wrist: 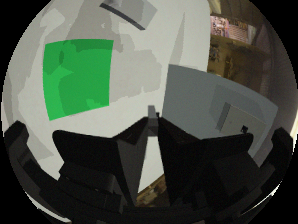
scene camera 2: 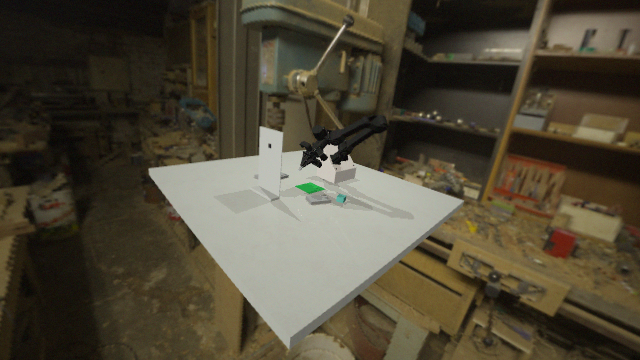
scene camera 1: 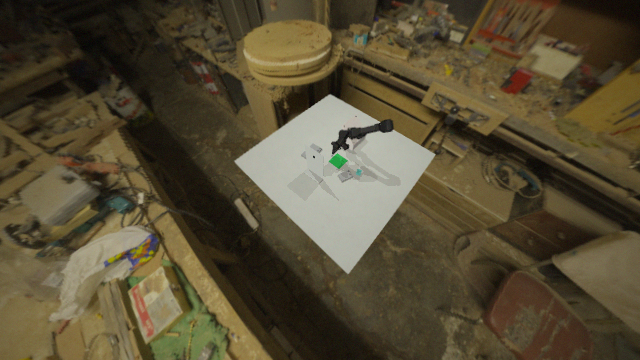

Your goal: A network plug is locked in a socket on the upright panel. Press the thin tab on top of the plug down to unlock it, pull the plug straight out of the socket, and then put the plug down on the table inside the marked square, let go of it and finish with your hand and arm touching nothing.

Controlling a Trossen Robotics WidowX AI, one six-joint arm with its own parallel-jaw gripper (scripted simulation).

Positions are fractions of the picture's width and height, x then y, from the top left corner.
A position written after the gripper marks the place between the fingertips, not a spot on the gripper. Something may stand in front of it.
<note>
In view: the gripper (wrist: 0.51, 0.54), a white upright panel (scene camera 2: 0.42, 0.39) and a green marked square (wrist: 0.26, 0.32).
The white upright panel also shows in the wrist view (wrist: 0.69, 0.47).
</note>
